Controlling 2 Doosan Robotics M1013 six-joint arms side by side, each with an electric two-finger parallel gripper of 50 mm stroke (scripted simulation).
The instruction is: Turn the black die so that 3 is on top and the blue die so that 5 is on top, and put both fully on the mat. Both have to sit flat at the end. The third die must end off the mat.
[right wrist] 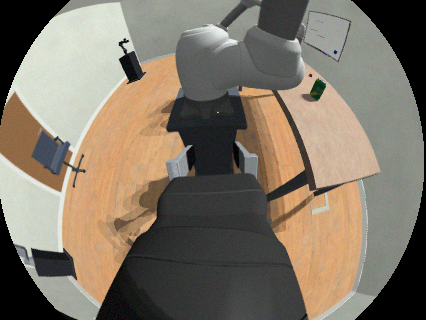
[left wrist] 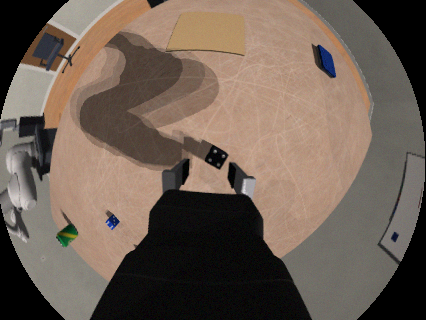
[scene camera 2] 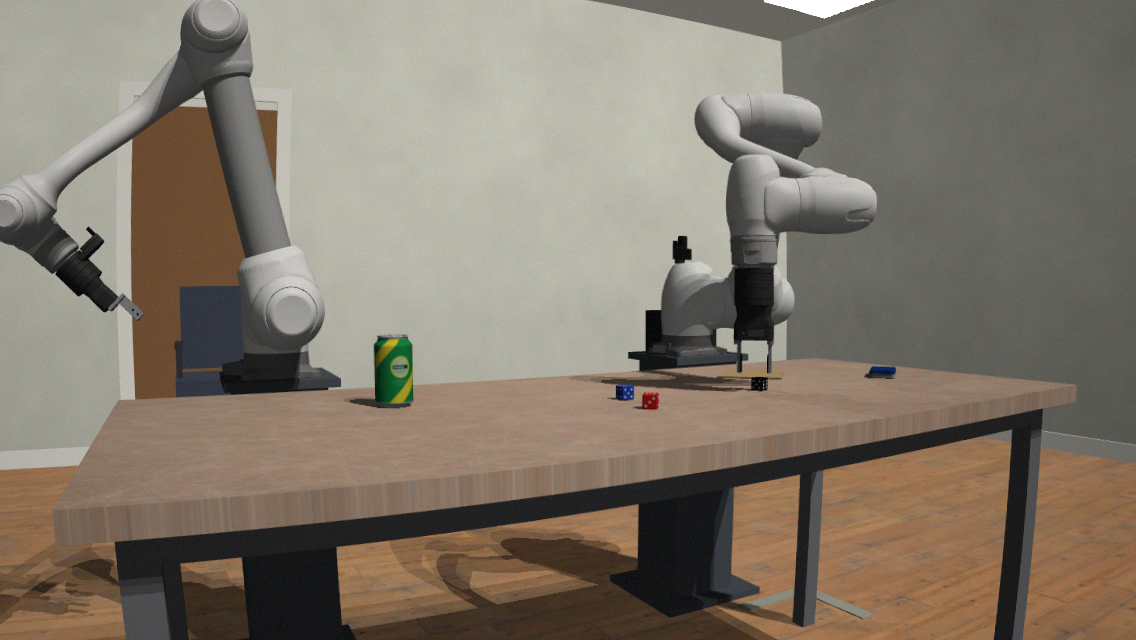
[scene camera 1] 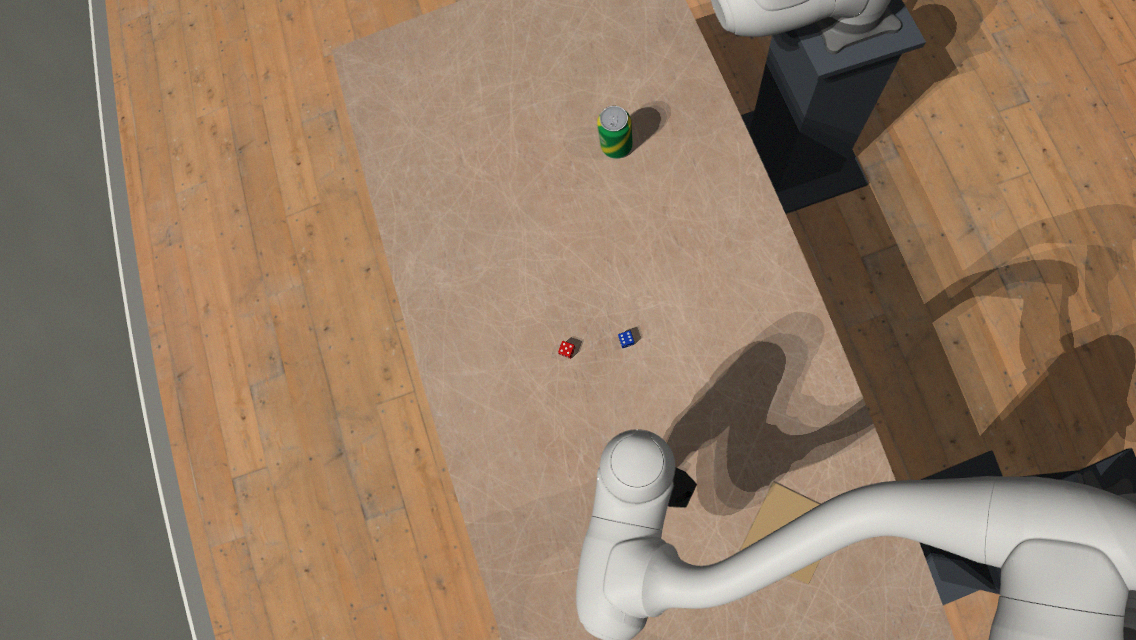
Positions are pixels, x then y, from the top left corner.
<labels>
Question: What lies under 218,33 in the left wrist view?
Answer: A tan mat.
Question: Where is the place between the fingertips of my left gripper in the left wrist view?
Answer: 208,168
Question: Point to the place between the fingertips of my right gripper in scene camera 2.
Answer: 141,317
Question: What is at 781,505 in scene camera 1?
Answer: A tan mat.
</labels>
